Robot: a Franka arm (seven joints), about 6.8 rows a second.
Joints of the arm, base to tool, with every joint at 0 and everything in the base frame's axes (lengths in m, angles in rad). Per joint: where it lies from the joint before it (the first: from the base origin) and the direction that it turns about. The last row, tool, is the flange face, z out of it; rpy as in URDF.
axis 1: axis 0 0 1 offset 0.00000 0.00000 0.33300
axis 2: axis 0 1 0 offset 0.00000 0.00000 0.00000
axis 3: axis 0 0 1 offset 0.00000 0.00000 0.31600
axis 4: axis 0 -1 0 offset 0.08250 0.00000 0.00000
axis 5: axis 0 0 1 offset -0.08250 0.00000 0.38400
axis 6: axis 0 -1 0 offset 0.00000 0.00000 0.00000
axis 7: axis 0 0 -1 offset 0.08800 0.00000 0.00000
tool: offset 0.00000 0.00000 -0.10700 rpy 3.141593 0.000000 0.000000
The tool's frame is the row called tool.
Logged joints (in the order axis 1, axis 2, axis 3, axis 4, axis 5, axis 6, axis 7), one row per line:
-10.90, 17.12, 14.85, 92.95, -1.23, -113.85, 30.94
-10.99, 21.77, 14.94, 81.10, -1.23, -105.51, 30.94
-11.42, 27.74, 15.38, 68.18, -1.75, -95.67, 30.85
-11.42, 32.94, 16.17, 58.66, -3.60, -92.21, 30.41
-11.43, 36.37, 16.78, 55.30, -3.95, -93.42, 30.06
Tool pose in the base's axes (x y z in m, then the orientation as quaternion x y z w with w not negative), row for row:
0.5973, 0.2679, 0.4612, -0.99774, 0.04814, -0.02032, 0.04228
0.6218, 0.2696, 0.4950, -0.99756, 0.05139, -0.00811, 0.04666
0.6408, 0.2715, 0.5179, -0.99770, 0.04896, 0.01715, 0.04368
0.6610, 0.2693, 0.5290, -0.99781, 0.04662, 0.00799, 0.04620
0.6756, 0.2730, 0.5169, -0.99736, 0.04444, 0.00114, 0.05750
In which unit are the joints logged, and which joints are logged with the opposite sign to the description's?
The joints are logged in degrees. Opposite sign: axis 1, axis 4, axis 6.
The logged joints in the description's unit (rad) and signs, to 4 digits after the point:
0.1902, 0.2988, 0.2592, -1.6223, -0.0215, 1.9871, 0.5400
0.1918, 0.3800, 0.2608, -1.4155, -0.0215, 1.8415, 0.5400
0.1993, 0.4842, 0.2684, -1.1900, -0.0305, 1.6698, 0.5384
0.1993, 0.5749, 0.2822, -1.0238, -0.0628, 1.6094, 0.5308
0.1995, 0.6348, 0.2929, -0.9652, -0.0689, 1.6305, 0.5246

